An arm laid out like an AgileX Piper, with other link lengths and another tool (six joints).
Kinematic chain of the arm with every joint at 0, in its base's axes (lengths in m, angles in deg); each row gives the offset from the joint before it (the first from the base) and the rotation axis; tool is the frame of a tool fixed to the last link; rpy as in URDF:
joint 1: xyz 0 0 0.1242 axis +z
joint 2: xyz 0 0 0 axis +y
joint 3: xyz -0.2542 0 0.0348 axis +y
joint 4: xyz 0.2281 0 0.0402 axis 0.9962 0 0.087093
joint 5: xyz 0 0 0 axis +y
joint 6: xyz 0.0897 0 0.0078 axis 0.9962 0 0.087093
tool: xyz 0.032 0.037 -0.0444 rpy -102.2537 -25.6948 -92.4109
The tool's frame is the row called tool.
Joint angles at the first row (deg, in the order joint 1, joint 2, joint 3, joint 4, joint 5, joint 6):
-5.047 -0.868 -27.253 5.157 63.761 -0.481
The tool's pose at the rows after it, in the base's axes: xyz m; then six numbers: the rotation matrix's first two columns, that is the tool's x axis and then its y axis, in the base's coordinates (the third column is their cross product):
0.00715 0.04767 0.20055 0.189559 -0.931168 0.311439 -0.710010 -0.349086 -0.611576
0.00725 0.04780 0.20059 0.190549 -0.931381 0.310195 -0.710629 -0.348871 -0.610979
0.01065 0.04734 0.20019 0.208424 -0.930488 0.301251 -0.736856 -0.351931 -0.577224
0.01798 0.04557 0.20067 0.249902 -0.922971 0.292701 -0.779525 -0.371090 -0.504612
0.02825 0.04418 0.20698 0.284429 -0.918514 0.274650 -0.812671 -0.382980 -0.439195
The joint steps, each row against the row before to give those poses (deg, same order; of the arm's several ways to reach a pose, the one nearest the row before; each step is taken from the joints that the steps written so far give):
-0.003 0.000 -0.001 0.122 -0.064 -0.002
-0.001 0.085 0.000 0.065 -0.002 -0.001
0.004 2.679 0.001 0.060 0.000 -0.361
-0.002 5.844 -0.467 0.066 -0.200 -1.555
-0.001 7.005 -1.883 0.190 -0.463 -1.074

